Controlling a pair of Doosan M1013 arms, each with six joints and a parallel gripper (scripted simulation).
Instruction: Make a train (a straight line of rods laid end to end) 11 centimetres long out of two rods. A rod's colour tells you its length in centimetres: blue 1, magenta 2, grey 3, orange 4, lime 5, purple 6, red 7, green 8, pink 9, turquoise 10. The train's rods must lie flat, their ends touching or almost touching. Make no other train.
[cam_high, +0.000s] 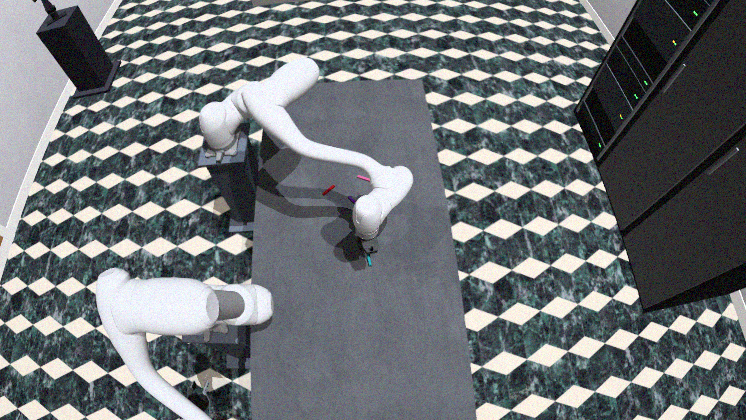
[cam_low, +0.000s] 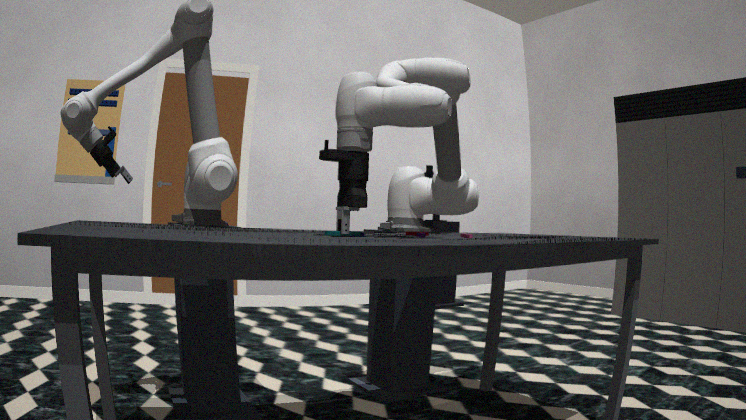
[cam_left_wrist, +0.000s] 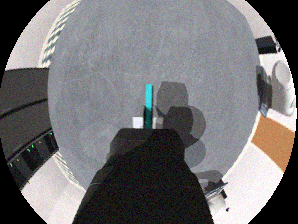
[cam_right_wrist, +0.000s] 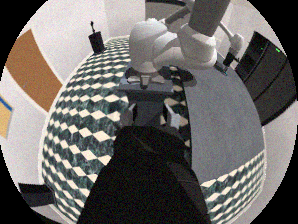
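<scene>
The turquoise rod lies 2 cm below my left hand. The rest, counted from my left hand: small blue rod: 1 cm behind, 6 cm to the left, 2 cm below; then red rod: 15 cm behind, 34 cm to the left, 2 cm below; then pink rod: 3 cm ahead, 38 cm to the left, 2 cm below.
</scene>
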